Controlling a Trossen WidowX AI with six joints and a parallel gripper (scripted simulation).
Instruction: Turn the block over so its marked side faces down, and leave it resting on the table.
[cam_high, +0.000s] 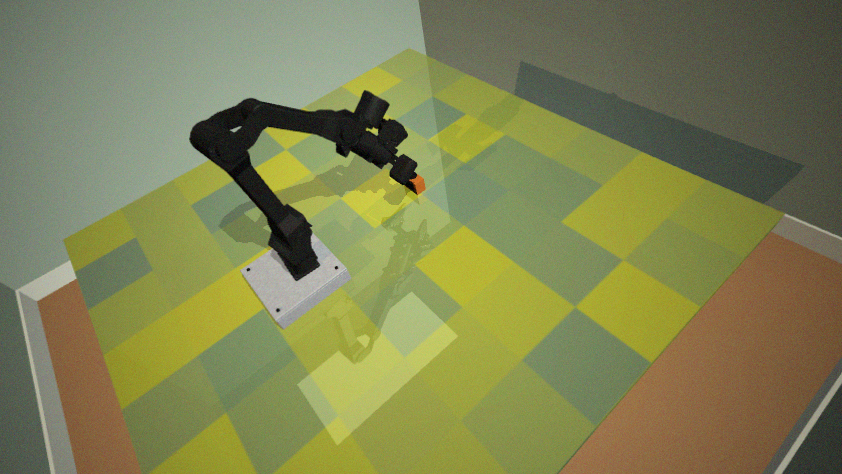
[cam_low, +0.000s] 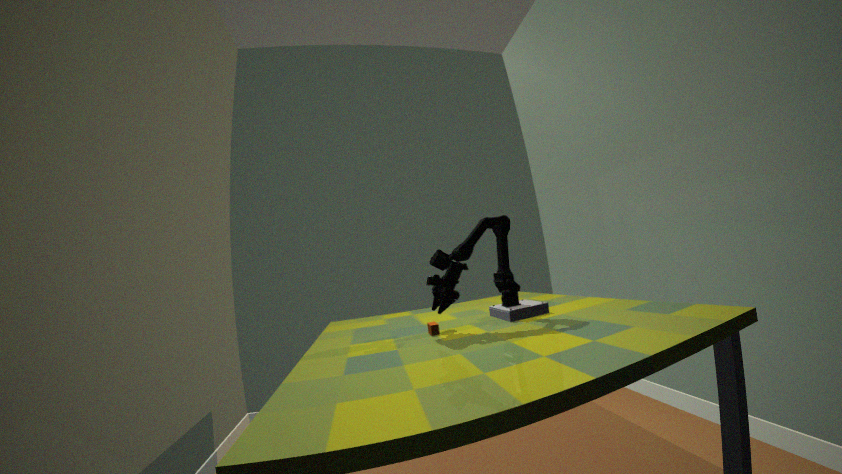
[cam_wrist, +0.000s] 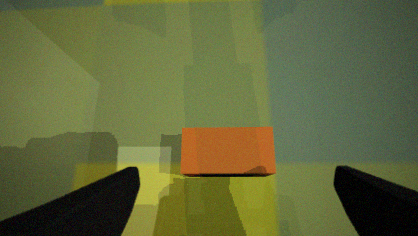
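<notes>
My gripper tip is now 60 mm above the orange block and 10 mm short of it.
</notes>
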